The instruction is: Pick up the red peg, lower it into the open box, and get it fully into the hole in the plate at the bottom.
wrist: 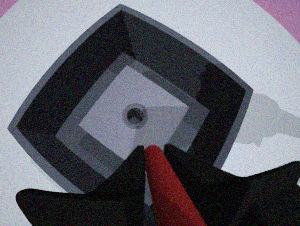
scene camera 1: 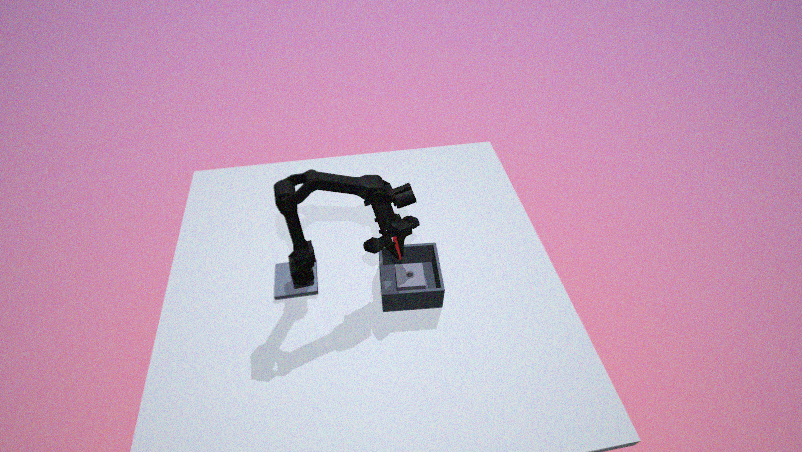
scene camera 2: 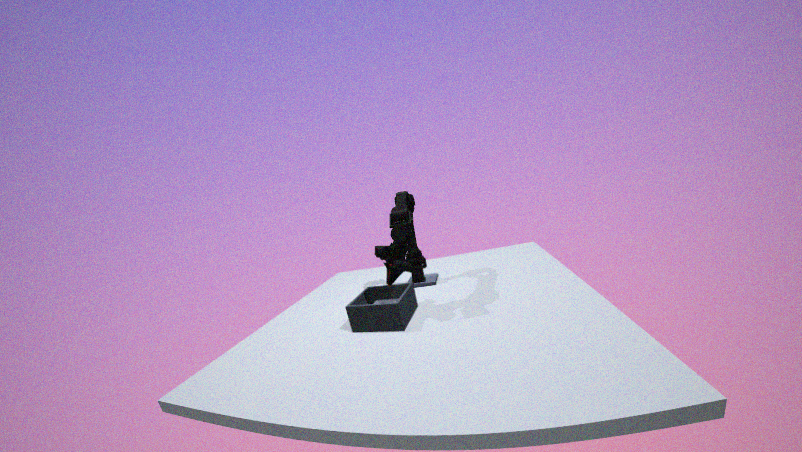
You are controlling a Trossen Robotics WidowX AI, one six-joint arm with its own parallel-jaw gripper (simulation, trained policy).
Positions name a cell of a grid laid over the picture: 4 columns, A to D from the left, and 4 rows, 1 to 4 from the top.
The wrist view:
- my gripper: C3
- grey plate: B2
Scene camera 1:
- my gripper: B3
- grey plate: C3
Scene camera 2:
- my gripper: B3
